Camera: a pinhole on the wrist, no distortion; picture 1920 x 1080 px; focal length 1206.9 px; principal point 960.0 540.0 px. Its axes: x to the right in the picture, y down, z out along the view. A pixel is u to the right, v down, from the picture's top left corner.
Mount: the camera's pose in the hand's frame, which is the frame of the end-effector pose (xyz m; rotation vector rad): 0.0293 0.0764 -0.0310 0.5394 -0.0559 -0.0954
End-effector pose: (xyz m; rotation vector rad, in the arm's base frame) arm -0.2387 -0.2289 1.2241 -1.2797 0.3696 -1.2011
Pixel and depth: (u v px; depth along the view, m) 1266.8 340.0 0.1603
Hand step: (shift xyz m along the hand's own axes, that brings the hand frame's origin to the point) 0.0553 -0.0323 0.0938
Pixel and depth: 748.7 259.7 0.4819
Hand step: -0.1008 -0.2560 0.3218
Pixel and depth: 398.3 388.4 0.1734
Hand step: -0.0661 -0.0221 0.1041
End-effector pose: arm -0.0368 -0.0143 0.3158 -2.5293 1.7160 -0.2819
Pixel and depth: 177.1 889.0 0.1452
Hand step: -0.0725 0.0481 0.1124
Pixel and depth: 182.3 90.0 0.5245
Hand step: -0.3625 -0.3224 0.3081
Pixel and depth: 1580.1 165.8 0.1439
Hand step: 0.0882 -0.0429 0.0714
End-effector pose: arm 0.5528 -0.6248 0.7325 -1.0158 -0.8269 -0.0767
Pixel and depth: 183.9 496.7 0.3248
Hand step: -0.2046 -0.0772 0.2354
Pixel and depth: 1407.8 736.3 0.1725
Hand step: 0.0816 0.0056 0.1330
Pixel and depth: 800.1 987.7 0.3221
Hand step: -0.0292 0.0186 0.3053
